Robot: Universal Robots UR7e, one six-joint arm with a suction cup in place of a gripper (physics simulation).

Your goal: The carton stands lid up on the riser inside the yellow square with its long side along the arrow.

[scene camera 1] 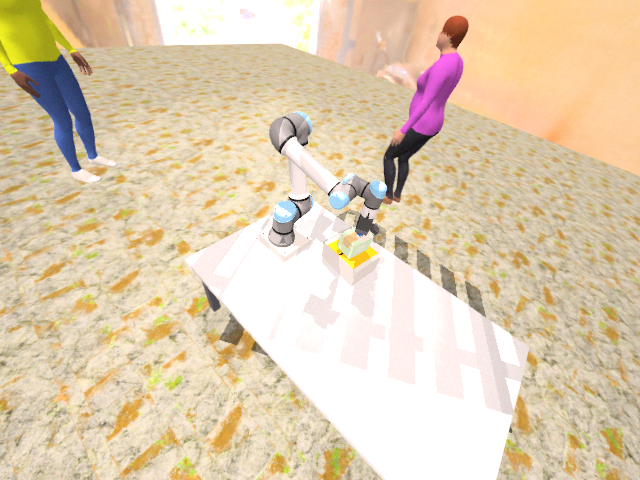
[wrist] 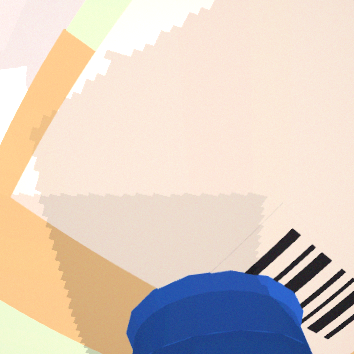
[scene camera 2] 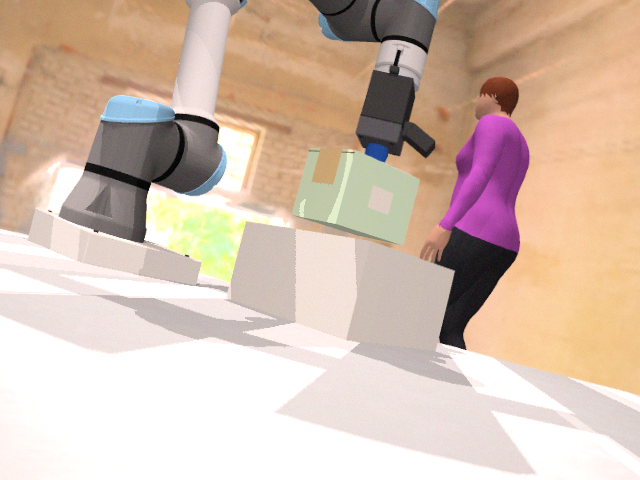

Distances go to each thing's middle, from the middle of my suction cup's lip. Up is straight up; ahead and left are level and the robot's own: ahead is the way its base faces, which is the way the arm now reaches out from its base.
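Labels:
The white riser (scene camera 2: 358, 290) is 1 cm behind my suction cup and 19 cm below it. As for the pale green carton (scene camera 2: 345, 189), my suction cup is 2 cm to the left of it and 6 cm above it.

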